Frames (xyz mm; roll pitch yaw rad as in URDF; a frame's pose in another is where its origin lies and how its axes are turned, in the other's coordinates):
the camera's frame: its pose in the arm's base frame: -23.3 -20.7 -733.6 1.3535 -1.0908 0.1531
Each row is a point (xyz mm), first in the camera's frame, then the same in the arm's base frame.
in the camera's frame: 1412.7 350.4 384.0
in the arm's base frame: 294.6 -274.6 715.7
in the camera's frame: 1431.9 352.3 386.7
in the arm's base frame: 301.5 -275.8 733.8
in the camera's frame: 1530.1 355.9 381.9
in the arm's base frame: 343.3 -263.8 822.1
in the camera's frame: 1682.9 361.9 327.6
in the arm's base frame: 409.9 -198.6 954.9
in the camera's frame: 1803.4 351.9 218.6
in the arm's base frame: 478.2 -82.5 1046.4
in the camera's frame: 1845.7 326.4 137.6
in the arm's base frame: 523.4 -1.1 1064.4
